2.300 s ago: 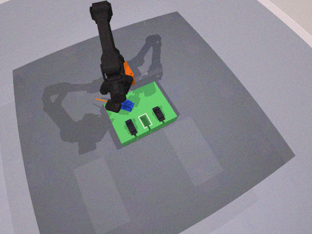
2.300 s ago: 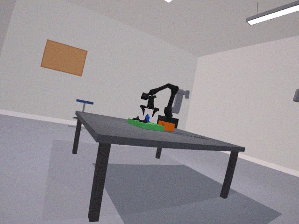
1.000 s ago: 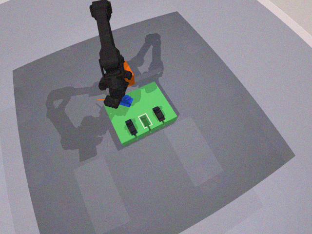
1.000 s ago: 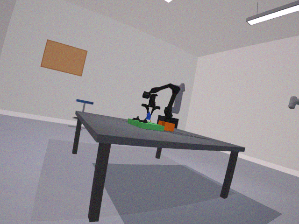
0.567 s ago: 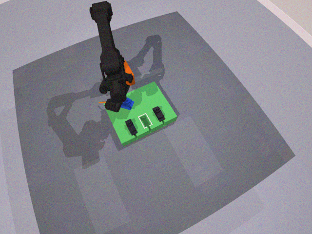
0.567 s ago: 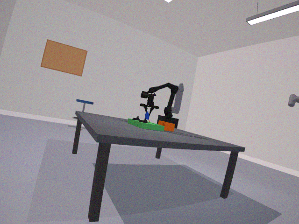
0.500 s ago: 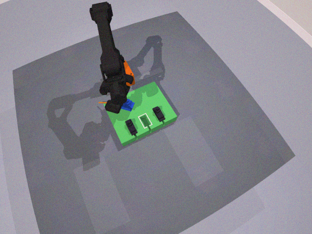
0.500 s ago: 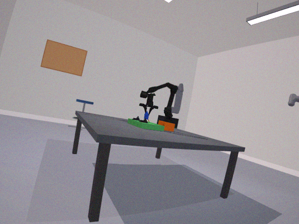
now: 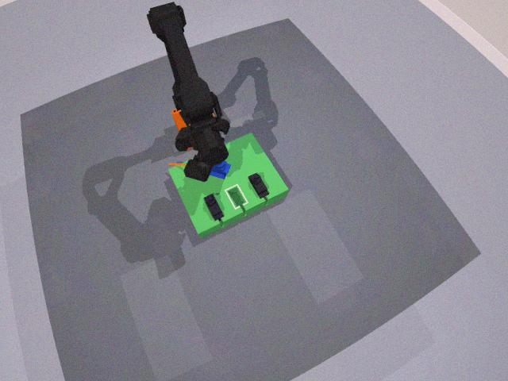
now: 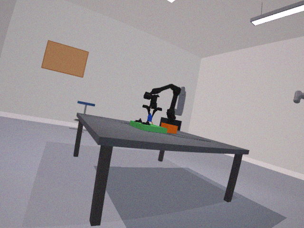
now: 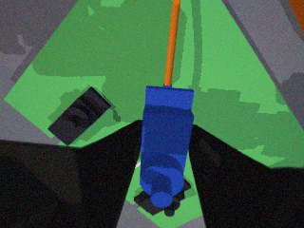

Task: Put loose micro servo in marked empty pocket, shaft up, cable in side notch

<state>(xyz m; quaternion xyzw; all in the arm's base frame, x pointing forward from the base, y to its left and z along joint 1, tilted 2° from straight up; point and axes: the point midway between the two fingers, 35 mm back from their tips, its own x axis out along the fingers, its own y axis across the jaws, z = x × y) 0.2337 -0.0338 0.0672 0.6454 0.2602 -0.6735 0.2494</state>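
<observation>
Right now my gripper tip is 100 mm above the green deck, 30 mm to the right of it and 10 mm past it.
</observation>
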